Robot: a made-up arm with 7 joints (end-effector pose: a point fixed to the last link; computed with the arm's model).
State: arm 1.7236 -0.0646 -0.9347 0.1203 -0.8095 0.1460 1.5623
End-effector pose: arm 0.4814 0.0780 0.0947 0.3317 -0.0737 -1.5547
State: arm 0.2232 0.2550 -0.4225 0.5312 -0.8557 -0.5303 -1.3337
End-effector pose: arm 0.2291 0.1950 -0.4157 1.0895 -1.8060 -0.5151
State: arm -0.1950 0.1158 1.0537 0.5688 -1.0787 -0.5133 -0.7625
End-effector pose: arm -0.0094 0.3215 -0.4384 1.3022 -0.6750 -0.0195
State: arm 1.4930 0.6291 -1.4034 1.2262 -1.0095 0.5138 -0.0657
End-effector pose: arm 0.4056 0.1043 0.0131 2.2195 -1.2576 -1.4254
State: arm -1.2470 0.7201 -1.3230 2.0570 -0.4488 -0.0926 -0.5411
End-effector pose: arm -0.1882 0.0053 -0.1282 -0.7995 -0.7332 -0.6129
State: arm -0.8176 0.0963 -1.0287 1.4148 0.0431 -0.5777 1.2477
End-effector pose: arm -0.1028 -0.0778 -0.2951 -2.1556 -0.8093 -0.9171
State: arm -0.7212 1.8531 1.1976 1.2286 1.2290 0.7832 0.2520
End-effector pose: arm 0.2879 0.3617 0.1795 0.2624 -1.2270 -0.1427
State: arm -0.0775 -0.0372 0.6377 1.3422 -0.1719 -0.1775 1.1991
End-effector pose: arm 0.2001 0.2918 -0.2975 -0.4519 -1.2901 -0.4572
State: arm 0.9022 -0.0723 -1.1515 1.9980 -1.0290 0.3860 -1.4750
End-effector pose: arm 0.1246 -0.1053 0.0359 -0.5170 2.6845 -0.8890
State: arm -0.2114 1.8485 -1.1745 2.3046 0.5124 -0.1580 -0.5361
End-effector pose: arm 0.0416 0.2101 -0.1949 0.0180 -0.7974 -0.9684
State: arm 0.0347 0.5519 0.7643 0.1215 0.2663 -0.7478 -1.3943
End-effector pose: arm 0.0390 0.4160 -0.4062 2.0098 -0.4274 1.5499
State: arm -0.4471 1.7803 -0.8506 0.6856 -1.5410 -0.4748 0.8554
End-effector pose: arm 0.0886 0.5868 -0.0899 -0.3012 2.3494 -1.7361
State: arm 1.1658 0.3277 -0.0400 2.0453 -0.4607 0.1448 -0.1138
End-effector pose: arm 0.1729 0.1536 0.2009 -1.1461 2.9172 -0.0042
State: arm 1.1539 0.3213 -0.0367 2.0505 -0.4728 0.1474 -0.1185
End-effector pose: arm 0.1737 0.1535 0.1988 -1.1581 2.9186 -0.0168
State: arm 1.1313 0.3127 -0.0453 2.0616 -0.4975 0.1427 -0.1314
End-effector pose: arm 0.1758 0.1500 0.1942 -1.1730 2.9106 -0.0178
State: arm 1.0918 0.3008 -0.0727 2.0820 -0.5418 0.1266 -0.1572
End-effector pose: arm 0.1794 0.1412 0.1856 -1.1890 2.8881 -0.0009
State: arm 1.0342 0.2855 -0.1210 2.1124 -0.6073 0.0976 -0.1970
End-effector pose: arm 0.1836 0.1270 0.1722 -1.1977 2.8504 0.0341
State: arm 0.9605 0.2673 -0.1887 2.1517 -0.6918 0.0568 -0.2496
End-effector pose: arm 0.1867 0.1086 0.1544 -1.1870 2.8013 0.0810
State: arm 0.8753 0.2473 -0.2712 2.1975 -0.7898 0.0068 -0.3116
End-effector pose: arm 0.1865 0.0881 0.1334 -1.1471 2.7479 0.1286
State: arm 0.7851 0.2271 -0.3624 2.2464 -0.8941 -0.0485 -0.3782
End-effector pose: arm 0.1819 0.0679 0.1115 -1.0774 2.6975 0.1659
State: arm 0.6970 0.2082 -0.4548 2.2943 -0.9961 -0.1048 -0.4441
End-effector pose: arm 0.1733 0.0502 0.0913 -0.9861 2.6554 0.1856
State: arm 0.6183 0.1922 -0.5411 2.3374 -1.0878 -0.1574 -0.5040
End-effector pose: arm 0.1624 0.0362 0.0746 -0.8878 2.6230 0.1881
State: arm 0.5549 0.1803 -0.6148 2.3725 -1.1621 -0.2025 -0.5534
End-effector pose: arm 0.1514 0.0261 0.0624 -0.7961 2.5996 0.1798
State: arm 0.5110 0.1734 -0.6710 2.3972 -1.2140 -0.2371 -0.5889
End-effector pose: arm 0.1425 0.0195 0.0545 -0.7214 2.5838 0.1701
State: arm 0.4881 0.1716 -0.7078 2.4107 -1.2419 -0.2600 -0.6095
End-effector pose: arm 0.1368 0.0154 0.0499 -0.6682 2.5739 0.1665
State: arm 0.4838 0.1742 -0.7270 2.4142 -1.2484 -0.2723 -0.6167
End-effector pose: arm 0.1344 0.0131 0.0479 -0.6353 2.5685 0.1720
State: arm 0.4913 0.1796 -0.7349 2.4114 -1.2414 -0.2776 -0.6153
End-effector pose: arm 0.1343 0.0118 0.0474 -0.6161 2.5656 0.1844
